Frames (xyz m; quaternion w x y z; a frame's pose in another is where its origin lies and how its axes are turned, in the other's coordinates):
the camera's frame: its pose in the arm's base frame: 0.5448 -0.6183 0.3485 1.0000 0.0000 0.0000 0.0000
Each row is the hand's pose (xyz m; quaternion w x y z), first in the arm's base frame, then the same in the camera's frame.
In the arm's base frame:
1: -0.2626 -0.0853 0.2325 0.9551 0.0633 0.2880 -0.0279
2: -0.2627 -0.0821 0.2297 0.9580 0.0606 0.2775 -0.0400
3: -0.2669 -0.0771 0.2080 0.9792 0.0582 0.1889 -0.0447
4: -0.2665 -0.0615 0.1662 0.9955 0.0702 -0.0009 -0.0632
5: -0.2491 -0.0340 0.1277 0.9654 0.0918 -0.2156 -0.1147
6: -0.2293 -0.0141 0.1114 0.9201 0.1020 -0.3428 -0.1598
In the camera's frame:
1: -0.8074 0.5330 -0.1160 0.9551 0.0633 0.2880 -0.0279
2: -0.8075 0.5362 -0.1188 0.9580 0.0606 0.2775 -0.0400
3: -0.8117 0.5412 -0.1405 0.9792 0.0582 0.1889 -0.0447
4: -0.8113 0.5568 -0.1823 0.9955 0.0702 -0.0009 -0.0632
5: -0.7939 0.5843 -0.2208 0.9654 0.0918 -0.2156 -0.1147
6: -0.7741 0.6042 -0.2371 0.9201 0.1020 -0.3428 -0.1598

